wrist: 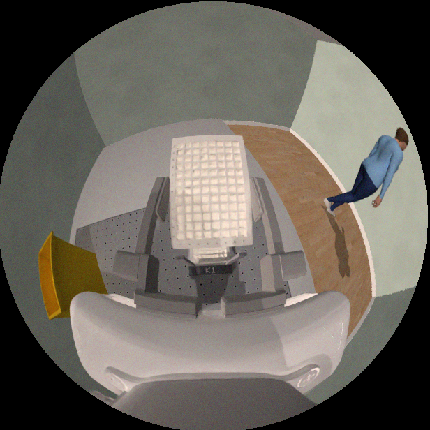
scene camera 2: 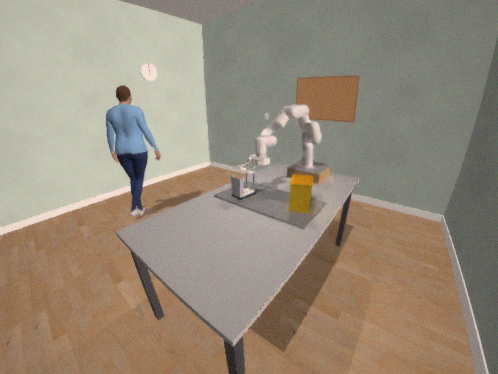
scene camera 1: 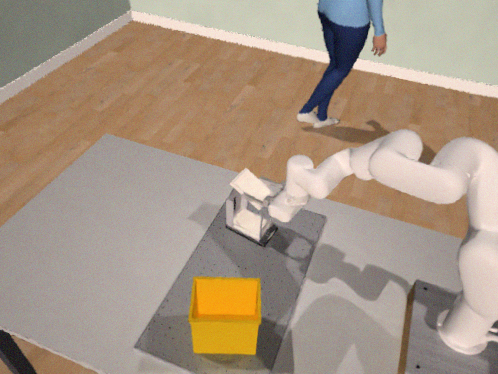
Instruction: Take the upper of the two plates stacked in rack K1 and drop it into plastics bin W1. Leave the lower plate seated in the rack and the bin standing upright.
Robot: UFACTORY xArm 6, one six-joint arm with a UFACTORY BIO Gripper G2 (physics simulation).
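Frame: origin at the arm's base, x ahead, y left, z up, level; millimetres.
Seen in the pictures: hand at its tool point: (scene camera 2: 245,167) (scene camera 1: 257,189); arm's base at its link origin: (scene camera 2: 306,166) (scene camera 1: 460,331).
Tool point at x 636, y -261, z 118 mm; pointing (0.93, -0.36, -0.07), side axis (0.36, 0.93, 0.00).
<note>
Offsets run from my tool point to a thing's top centre. Level surfaces: height alone.
My gripper (scene camera 1: 263,195) (scene camera 2: 249,164) (wrist: 210,200) is shut on the upper plate (scene camera 1: 248,183) (wrist: 210,185), a pale plate with a grid of square wells, with one finger at each long side. The plate is held clear above rack K1 {10 mm ahead, 4 mm right, 54 mm down} (scene camera 1: 229,212) (scene camera 2: 237,186) (wrist: 210,270). The lower plate {20 mm ahead, 7 mm right, 168 mm down} (scene camera 1: 247,223) (scene camera 2: 246,192) (wrist: 209,254) sits low in the rack; in the wrist view the held plate hides most of it. Yellow bin W1 {14 mm back, 398 mm left, 22 mm down} (scene camera 1: 225,337) (scene camera 2: 300,197) (wrist: 75,270) stands upright, with its top open.
The rack and bin share a dark perforated mat {202 mm down} (scene camera 1: 240,267) (scene camera 2: 270,206) (wrist: 120,235) on the grey table {216 mm down} (scene camera 1: 125,210) (scene camera 2: 210,260). The arm's base stands on a raised block (scene camera 1: 425,340) (scene camera 2: 295,174). A person (scene camera 1: 345,50) (scene camera 2: 131,130) (wrist: 377,165) is on the floor beyond the table.
</note>
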